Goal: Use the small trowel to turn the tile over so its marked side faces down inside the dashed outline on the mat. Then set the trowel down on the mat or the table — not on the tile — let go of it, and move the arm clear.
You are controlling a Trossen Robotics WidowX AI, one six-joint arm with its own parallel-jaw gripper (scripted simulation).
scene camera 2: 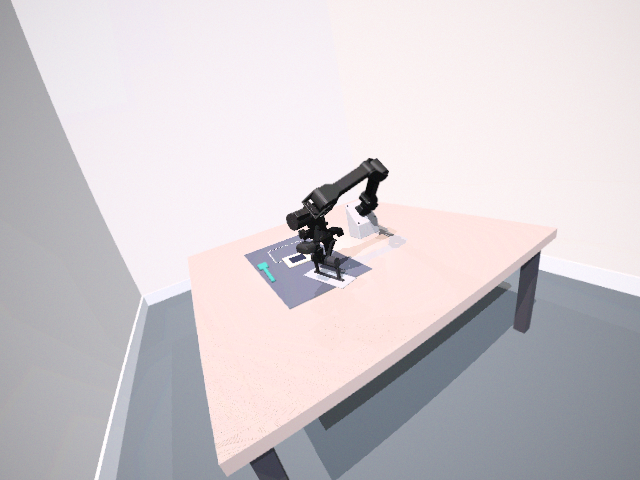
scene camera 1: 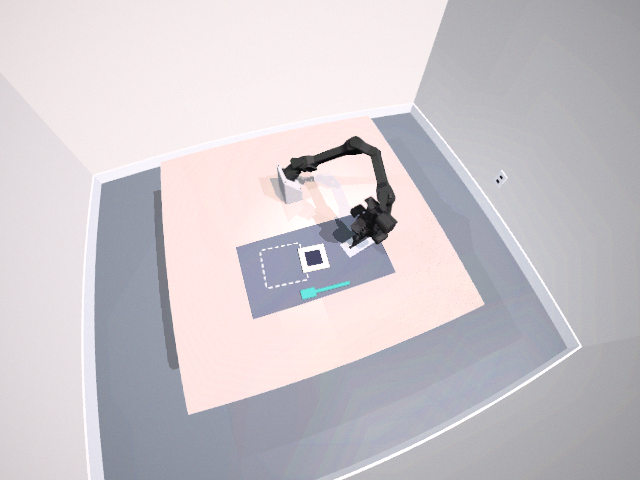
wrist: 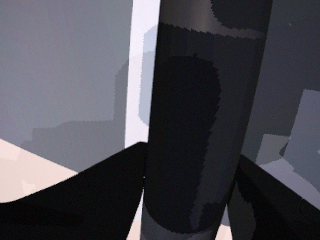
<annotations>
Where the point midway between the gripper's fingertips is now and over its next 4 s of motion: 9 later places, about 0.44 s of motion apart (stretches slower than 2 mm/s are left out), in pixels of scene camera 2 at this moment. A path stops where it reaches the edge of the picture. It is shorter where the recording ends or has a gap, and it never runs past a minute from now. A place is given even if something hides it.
My gripper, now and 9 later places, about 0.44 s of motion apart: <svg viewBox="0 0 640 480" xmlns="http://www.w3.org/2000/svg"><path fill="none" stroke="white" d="M325 261L325 261L324 256L321 247L320 247L320 248L319 249L322 251L325 252L325 253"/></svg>
</annotations>
